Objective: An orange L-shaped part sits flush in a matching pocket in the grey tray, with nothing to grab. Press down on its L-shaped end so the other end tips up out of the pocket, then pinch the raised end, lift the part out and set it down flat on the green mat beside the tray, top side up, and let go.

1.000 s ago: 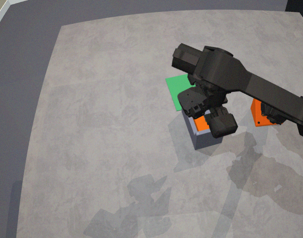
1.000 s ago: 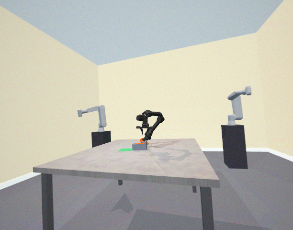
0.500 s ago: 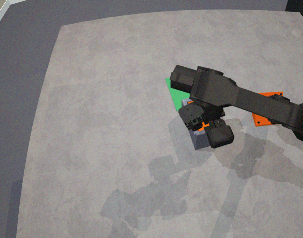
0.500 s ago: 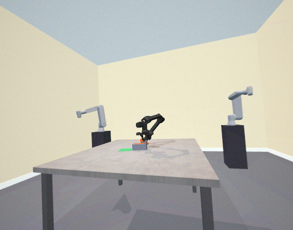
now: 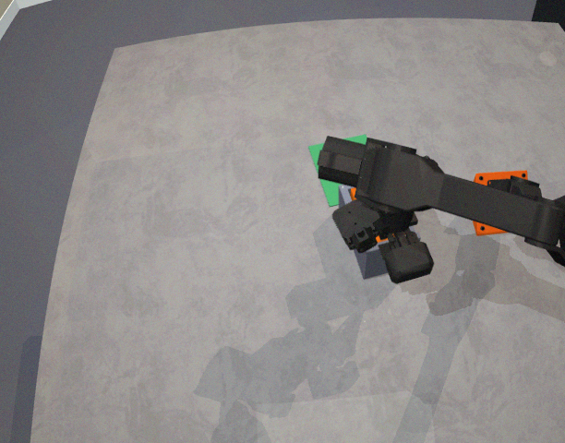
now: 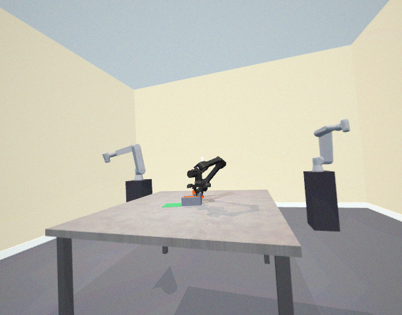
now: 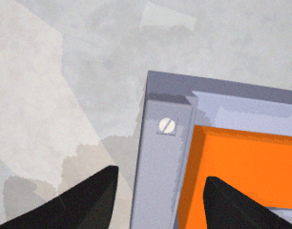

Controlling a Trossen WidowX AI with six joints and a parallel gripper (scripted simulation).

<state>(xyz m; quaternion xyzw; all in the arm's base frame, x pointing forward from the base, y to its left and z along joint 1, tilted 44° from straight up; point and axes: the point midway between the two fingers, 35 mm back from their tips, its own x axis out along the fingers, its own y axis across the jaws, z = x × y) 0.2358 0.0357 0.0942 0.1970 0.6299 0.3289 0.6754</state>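
Now: gripper tip 5 cm to the left of the orange L-shaped part and 1 cm above it. Also, from my gripper tip: green mat 22 cm to the right, 8 cm below, 4 cm ahead.
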